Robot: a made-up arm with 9 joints.
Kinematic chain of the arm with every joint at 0, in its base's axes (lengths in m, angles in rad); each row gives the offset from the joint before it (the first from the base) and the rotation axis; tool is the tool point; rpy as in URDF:
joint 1: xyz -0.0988 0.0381 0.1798 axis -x
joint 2: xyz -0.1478 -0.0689 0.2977 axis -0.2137 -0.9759 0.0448
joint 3: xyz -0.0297 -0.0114 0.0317 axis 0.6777 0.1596 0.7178
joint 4: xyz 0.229 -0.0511 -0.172 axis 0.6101 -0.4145 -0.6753
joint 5: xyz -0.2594 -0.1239 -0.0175 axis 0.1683 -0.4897 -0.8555
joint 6: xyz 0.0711 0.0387 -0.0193 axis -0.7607 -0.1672 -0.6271
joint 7: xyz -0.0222 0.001 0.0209 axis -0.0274 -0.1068 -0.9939
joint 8: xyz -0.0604 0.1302 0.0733 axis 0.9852 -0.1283 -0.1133
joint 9: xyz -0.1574 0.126 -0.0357 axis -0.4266 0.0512 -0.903
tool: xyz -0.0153 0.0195 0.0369 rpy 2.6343 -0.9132 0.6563
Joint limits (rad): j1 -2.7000..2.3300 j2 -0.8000..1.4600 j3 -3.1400..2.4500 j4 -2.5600..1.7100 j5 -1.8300..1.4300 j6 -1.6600..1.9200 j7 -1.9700..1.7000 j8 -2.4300..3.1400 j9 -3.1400..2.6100
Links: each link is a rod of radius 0.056 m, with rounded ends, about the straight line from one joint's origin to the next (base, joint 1, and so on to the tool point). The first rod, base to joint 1, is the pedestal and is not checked.
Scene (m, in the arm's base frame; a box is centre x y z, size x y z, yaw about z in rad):
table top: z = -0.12
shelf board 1: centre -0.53 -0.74 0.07 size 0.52 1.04 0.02 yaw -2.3
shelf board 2: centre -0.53 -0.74 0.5 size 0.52 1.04 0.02 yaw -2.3
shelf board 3: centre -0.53 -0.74 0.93 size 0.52 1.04 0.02 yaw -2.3
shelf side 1: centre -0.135 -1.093 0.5 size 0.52 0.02 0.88 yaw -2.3
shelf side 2: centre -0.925 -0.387 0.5 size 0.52 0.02 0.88 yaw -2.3
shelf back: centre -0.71 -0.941 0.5 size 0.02 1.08 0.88 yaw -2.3
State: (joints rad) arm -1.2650 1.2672 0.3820 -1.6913 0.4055 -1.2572 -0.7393 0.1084 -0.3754
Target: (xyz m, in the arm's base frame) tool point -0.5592 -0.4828 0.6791
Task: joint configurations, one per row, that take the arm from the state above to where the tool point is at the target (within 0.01 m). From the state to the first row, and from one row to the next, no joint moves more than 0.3 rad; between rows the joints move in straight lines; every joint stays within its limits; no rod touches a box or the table.
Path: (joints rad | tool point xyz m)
1: -1.1066 1.1419 0.6173 -1.5674 0.5786 -1.1158 -0.6523 0.0272 -0.3799 | -0.2724 -0.8079 0.2853
2: -0.9483 1.0165 0.8526 -1.4434 0.7517 -0.9744 -0.5653 -0.0540 -0.3844 | -0.1643 -0.7063 0.2825
3: -0.7899 0.8912 1.0878 -1.3195 0.9249 -0.8330 -0.4783 -0.1352 -0.3888 | -0.0946 -0.5579 0.2674
4: -0.5952 0.9098 1.0046 -1.5349 0.8168 -0.7409 -0.3188 -0.1002 -0.3917 | -0.1970 -0.5258 0.4615
5: -0.4005 0.9284 0.9213 -1.7503 0.7087 -0.6489 -0.1593 -0.0652 -0.3945 | -0.2881 -0.4093 0.6070
6: -0.2058 0.9471 0.8380 -1.9657 0.6006 -0.5568 0.0002 -0.0301 -0.3974 | -0.3540 -0.2531 0.6791
7: -0.4175 1.0998 0.6990 -1.9753 0.4874 -0.7095 -0.1110 0.0318 -0.3876 | -0.4316 -0.3415 0.7024
8: -0.6293 1.2526 0.5599 -1.9848 0.3742 -0.8622 -0.2221 0.0938 -0.3778 | -0.5054 -0.4138 0.7007
9: -0.8410 1.4053 0.4208 -1.9943 0.2610 -1.0149 -0.3333 0.1558 -0.3680 | -0.5592 -0.4828 0.6791

